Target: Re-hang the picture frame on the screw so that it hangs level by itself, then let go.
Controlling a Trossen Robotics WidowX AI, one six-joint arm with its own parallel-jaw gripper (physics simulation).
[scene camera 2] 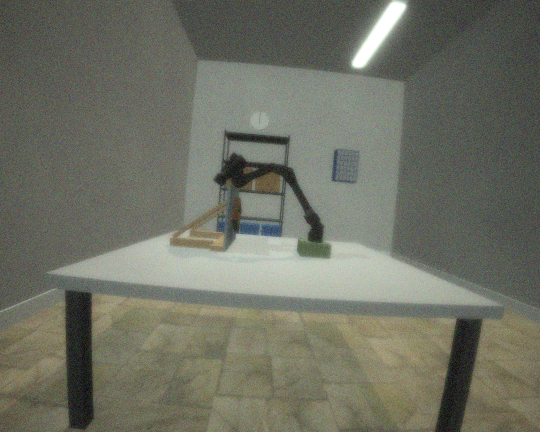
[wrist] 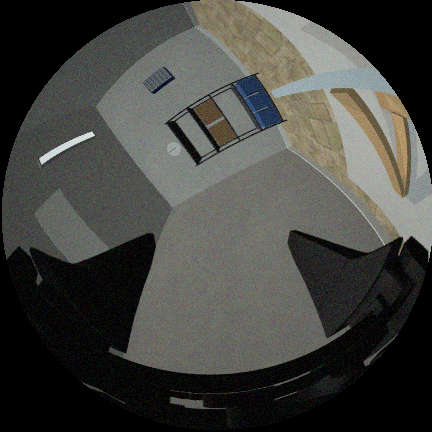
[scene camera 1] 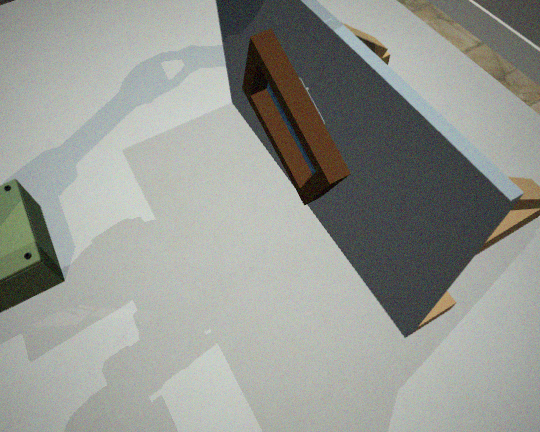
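The brown picture frame (scene camera 1: pixel 303 107) (scene camera 2: pixel 237 214) is on the dark front face of the upright board (scene camera 1: pixel 390 210) (scene camera 2: pixel 229 220). In scene camera 1 it looks tilted against the board's edges, with its right end lower. A thin pale line shows behind its upper rail. The screw cannot be made out. My gripper (scene camera 2: pixel 218 179) (wrist: pixel 223 239) is open and empty. It is up at the board's top edge, reaching past it to the brace side, apart from the frame. It does not show in scene camera 1, where the arm's shadow falls on the table.
Wooden braces (scene camera 1: pixel 441 311) (scene camera 2: pixel 196 243) (wrist: pixel 375 140) stand behind the board. Its pale top edge (scene camera 1: pixel 425 107) (wrist: pixel 340 80) crosses the wrist view's upper right. The arm's green base (scene camera 1: pixel 15 225) (scene camera 2: pixel 314 248) sits on the white table (scene camera 1: pixel 280 320) (scene camera 2: pixel 300 280) facing the frame.
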